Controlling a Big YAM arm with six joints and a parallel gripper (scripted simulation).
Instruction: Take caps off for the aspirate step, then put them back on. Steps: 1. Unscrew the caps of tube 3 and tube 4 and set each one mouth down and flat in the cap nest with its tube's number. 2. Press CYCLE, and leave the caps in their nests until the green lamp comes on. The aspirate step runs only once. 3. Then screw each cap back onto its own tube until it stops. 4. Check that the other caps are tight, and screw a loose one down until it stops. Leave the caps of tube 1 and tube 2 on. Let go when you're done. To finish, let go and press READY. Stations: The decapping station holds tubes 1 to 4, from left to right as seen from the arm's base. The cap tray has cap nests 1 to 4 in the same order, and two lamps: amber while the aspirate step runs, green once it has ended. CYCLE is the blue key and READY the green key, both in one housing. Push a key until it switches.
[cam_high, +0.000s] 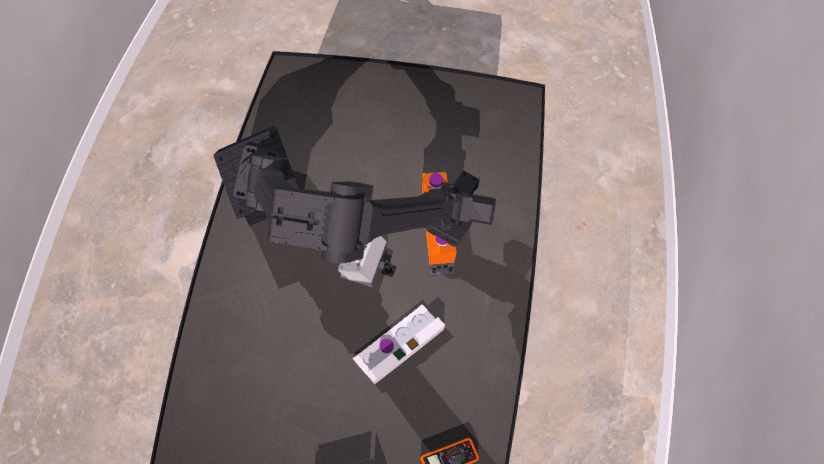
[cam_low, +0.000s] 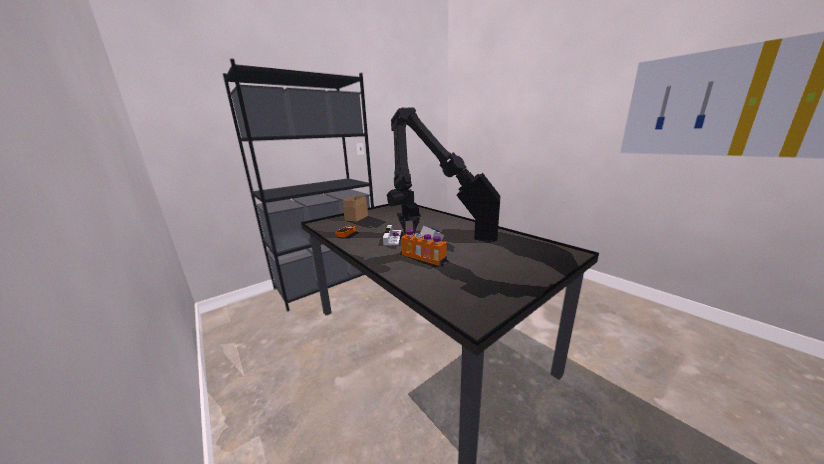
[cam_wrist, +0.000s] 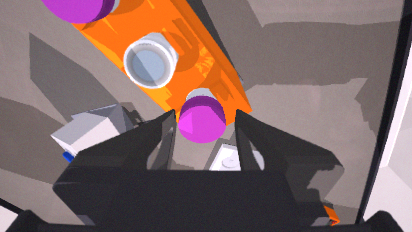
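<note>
Right now my hand is 10 mm above the cap. Round my hand: green key (220 mm behind, 50 mm to the right, 60 mm below); then blue key (210 mm behind, 60 mm below); then key housing (200 mm behind, 30 mm to the right, 70 mm below).
</note>
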